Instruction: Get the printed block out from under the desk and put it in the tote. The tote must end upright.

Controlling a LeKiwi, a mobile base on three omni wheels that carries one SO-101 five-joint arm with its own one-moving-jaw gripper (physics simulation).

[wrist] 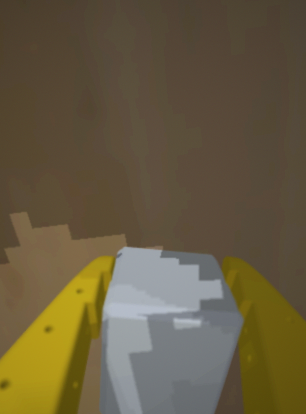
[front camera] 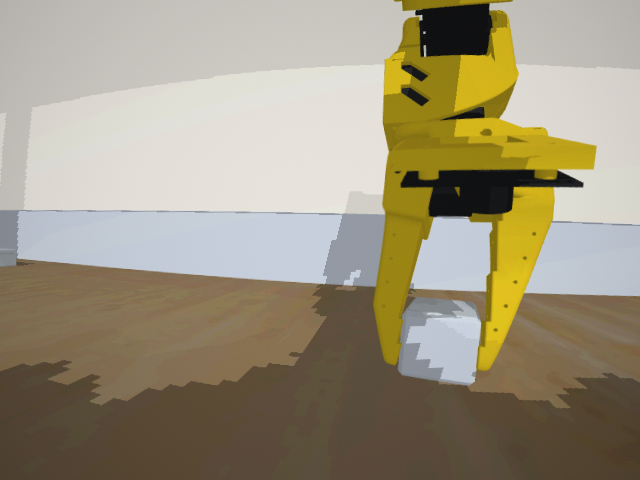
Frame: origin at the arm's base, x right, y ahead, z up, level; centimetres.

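Where they show: hand at its tool point: (wrist: pixel 114 272) (front camera: pixel 476 357).
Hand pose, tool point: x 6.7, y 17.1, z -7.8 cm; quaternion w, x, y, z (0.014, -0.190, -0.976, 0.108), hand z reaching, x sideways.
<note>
After its pixels a point has its place.
The printed block (front camera: pixel 440 343) {y 17.5, x 5.3, z -7.2 cm} (wrist: pixel 167 320) {y 17.6, x 5.5, z -6.1 cm} is light grey with rounded edges. In the front view it is right of the middle, low down at the wooden floor. My gripper (front camera: pixel 439 356) {y 17.1, x 6.8, z -7.8 cm} (wrist: pixel 170 270) points down and is shut on the block, one jaw pressed to its left side and one to its right side. In the wrist view the block fills the space between the two yellow jaws at the bottom. Whether its underside touches the floor I cannot tell. The tote and the desk cannot be made out in either view.
The wooden floor (front camera: pixel 206 320) {y 26.1, x -7.0, z -9.0 cm} (wrist: pixel 150 125) {y 13.7, x 4.5, z -9.0 cm} carries large dark shadows. A pale blue band (front camera: pixel 180 242) {y 49.7, x -18.8, z -4.6 cm} runs along the foot of the light wall (front camera: pixel 206 144) {y 50.5, x -15.9, z 9.7 cm}. A small light grey thing (front camera: pixel 7 257) {y 45.6, x -44.4, z -7.6 cm} shows at the left edge.
</note>
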